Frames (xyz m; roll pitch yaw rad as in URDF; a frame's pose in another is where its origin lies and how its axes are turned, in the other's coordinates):
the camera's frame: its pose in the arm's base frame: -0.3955 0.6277 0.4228 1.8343 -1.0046 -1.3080
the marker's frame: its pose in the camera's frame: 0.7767 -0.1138 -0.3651 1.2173 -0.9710 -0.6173
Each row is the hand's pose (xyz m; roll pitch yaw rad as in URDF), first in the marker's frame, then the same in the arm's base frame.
Working: the marker's frame: its pose in the arm's base frame: 0.0850 0.3126 1.0704 -3.0818 -0.1041 -2.1057

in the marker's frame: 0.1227 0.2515 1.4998 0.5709 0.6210 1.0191
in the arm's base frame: -0.1961 0.1547 -0.4208 -2.4232 -0.6197 3.0757
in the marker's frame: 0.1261 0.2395 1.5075 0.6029 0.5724 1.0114
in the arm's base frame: -0.1875 0.1448 -0.4274 -2.3959 -0.5725 3.0918
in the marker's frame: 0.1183 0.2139 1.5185 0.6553 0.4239 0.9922
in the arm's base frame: -0.1615 0.1373 -0.4376 -2.3546 -0.4277 3.1340
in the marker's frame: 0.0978 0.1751 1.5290 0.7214 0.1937 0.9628
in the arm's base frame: -0.1177 0.1340 -0.4479 -2.2981 -0.2028 -3.0894
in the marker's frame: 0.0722 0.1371 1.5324 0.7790 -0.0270 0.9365
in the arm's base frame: -0.0720 0.1364 -0.4517 -2.2434 0.0131 -3.0367
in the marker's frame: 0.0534 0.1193 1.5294 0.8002 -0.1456 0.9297
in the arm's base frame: -0.0471 0.1439 -0.4496 -2.2212 0.1301 -3.0157
